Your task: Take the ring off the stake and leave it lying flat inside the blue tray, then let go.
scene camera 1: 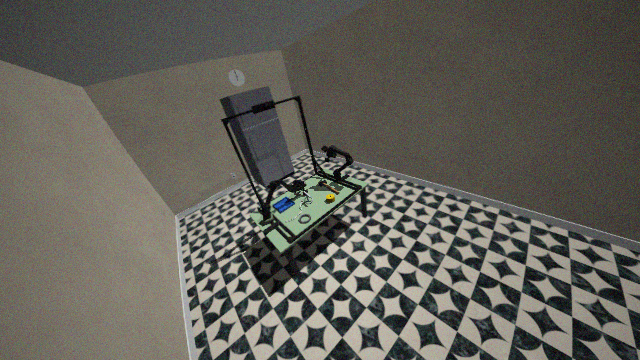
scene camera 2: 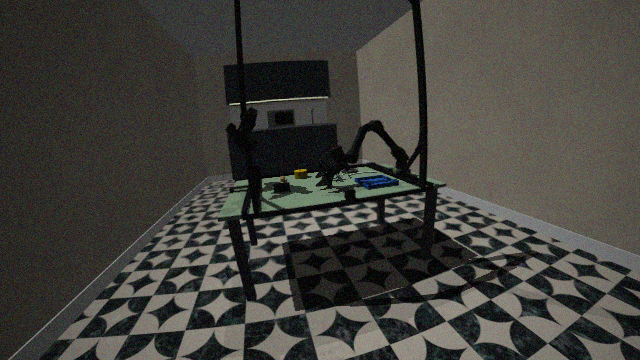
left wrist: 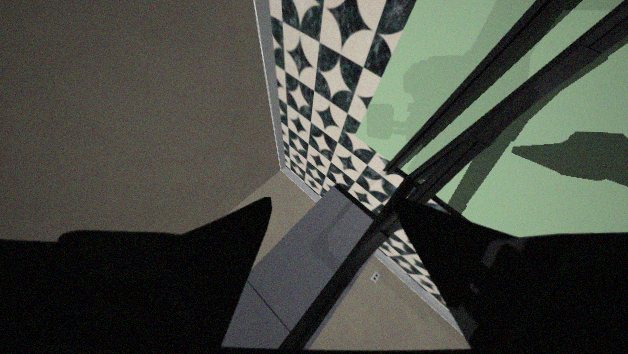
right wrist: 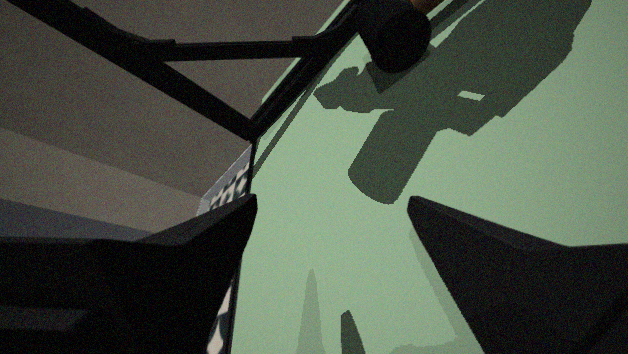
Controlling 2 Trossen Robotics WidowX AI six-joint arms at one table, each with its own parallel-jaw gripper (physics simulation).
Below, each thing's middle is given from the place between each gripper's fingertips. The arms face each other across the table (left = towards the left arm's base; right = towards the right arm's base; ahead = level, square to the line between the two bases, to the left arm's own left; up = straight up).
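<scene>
Wooden-handled hammer (right wrist: 396, 42): 30 mm below my right hand, 210 mm ahead of it and 210 mm to the left of it.
Relative to my left hand, the hammer is 20 cm to the right, 22 cm ahead and 26 cm below.
</scene>
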